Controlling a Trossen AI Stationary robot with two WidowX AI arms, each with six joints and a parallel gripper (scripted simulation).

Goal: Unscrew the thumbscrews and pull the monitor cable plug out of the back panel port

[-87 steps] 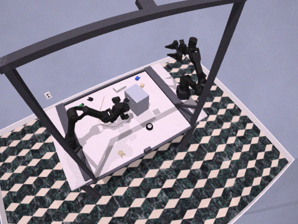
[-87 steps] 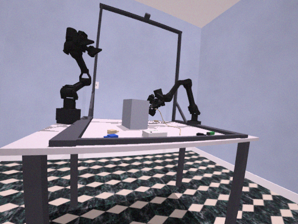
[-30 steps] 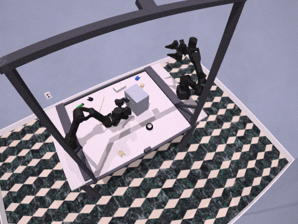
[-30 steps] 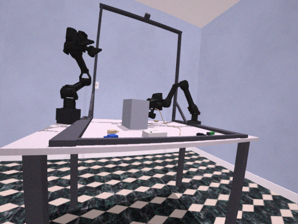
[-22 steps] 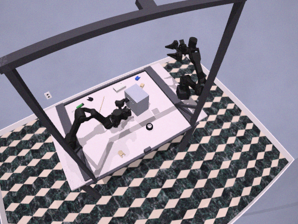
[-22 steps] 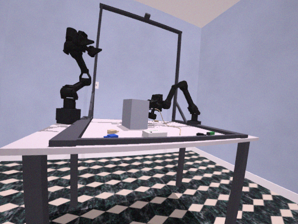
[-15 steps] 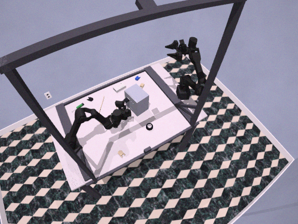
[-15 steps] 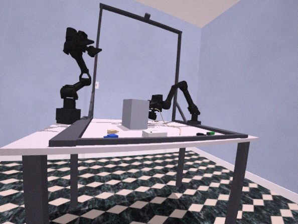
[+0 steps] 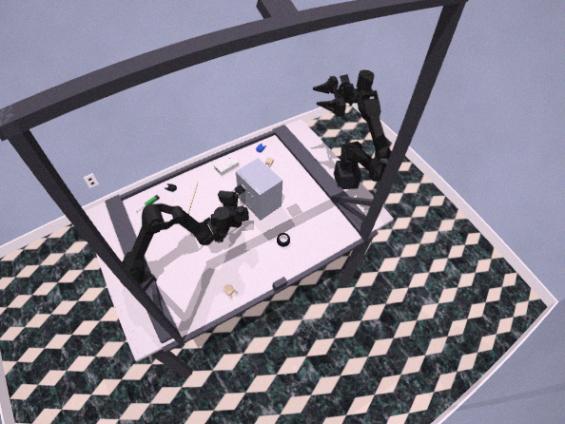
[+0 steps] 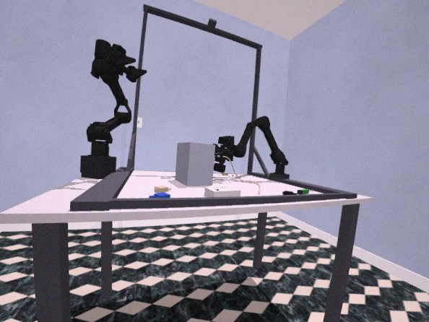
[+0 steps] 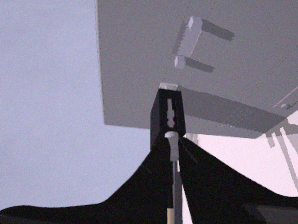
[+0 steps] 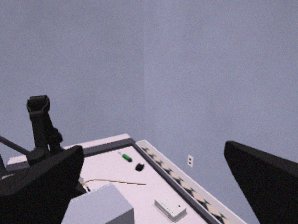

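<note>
The grey box lies 130 mm to the right of my left hand, 40 mm below it and 30 mm ahead of it.
</note>
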